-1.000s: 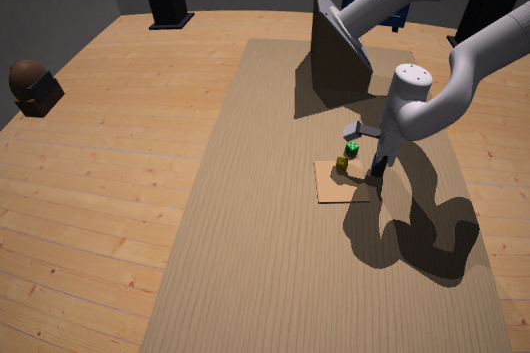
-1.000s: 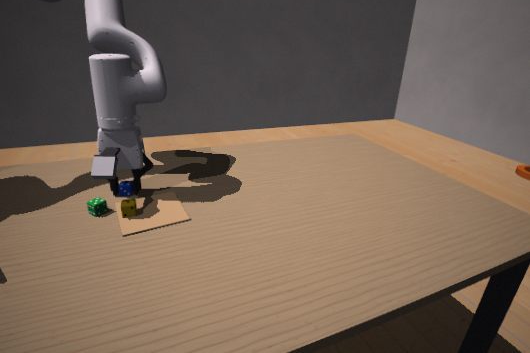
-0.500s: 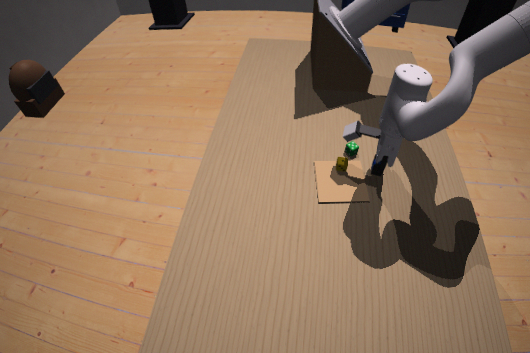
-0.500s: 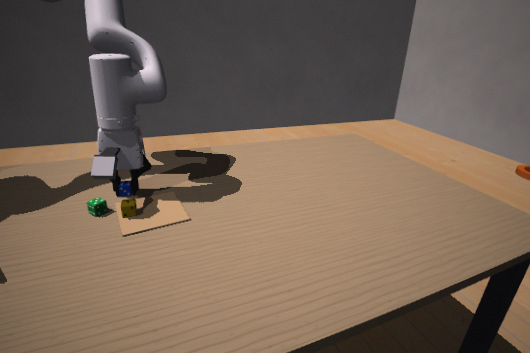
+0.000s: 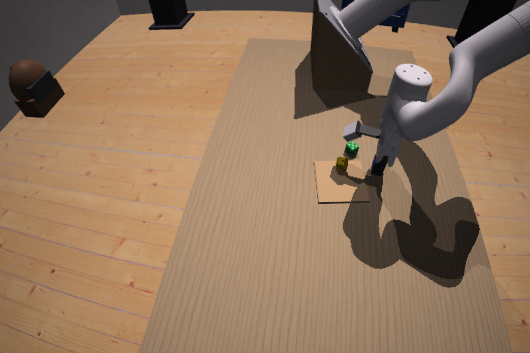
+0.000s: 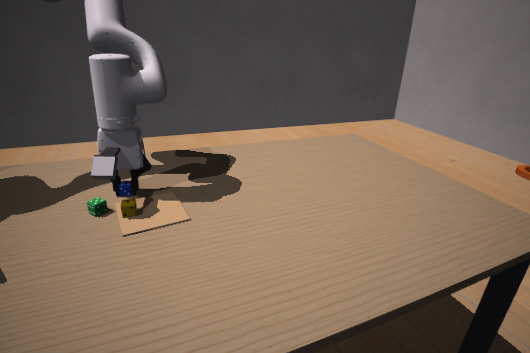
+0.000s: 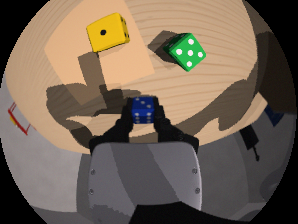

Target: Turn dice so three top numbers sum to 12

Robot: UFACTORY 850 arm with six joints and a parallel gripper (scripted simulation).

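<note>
Right now my hand is 50 mm short of the tan mat, 110 mm to the left of it and 20 mm above it. Round my hand: yellow die (10 mm ahead, 110 mm to the right); blue die (10 mm below); green die (60 mm behind, 80 mm to the right, 10 mm below).
</note>
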